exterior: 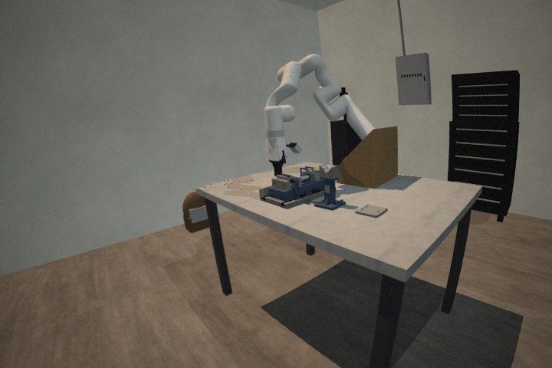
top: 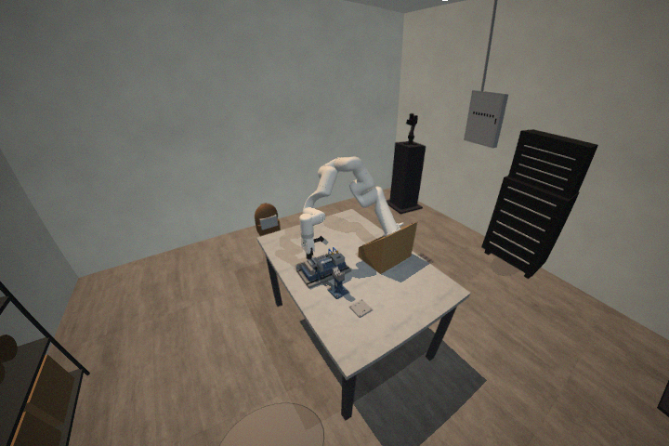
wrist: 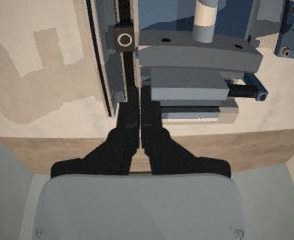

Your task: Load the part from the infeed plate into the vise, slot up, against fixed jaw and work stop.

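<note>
Now: hand 50 mm to the right of the moving jaw, 40 mm past it and 40 mm above it. Also, from my hand: air cylinder rod (90 mm behind, 40 mm to the left, 40 mm below); work stop (100 mm to the left, 30 mm below, 10 mm behind); part (40 mm to the left, 20 mm below).
</note>
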